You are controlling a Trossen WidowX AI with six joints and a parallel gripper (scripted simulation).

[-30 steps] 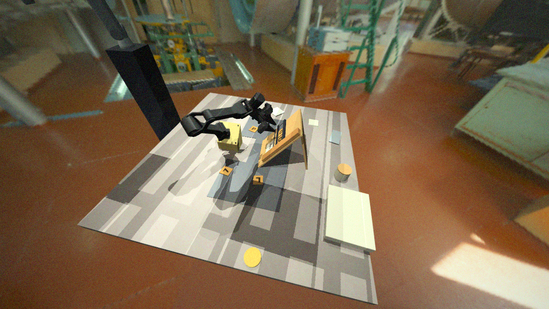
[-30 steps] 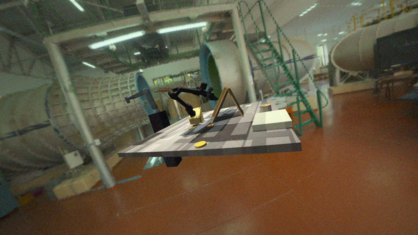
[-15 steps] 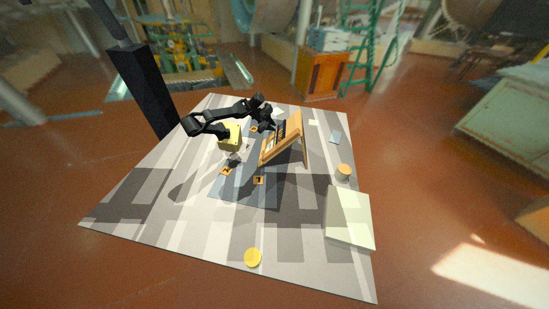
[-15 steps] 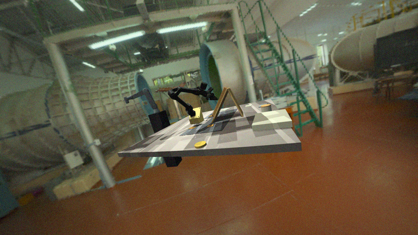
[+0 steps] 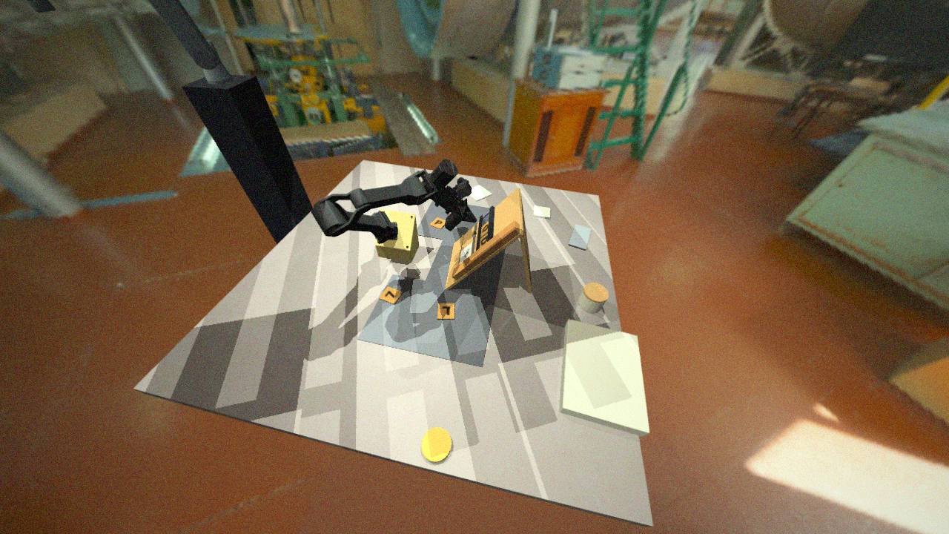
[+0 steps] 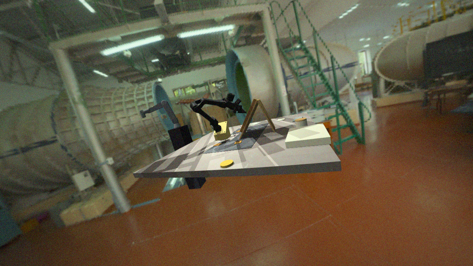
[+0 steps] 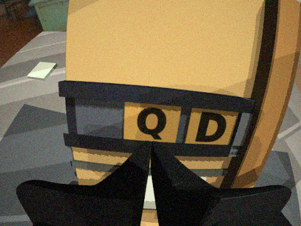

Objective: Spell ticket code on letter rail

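The white ticket is 2 cm behind my gripper tip, 4 cm to the right of it and 11 cm below it. Also, from my gripper tip: mat: 12 cm behind, 20 cm below; then cream block: 39 cm ahead, 41 cm to the right, 18 cm below; then yellow disc: 5 cm behind, 62 cm to the right, 19 cm below.
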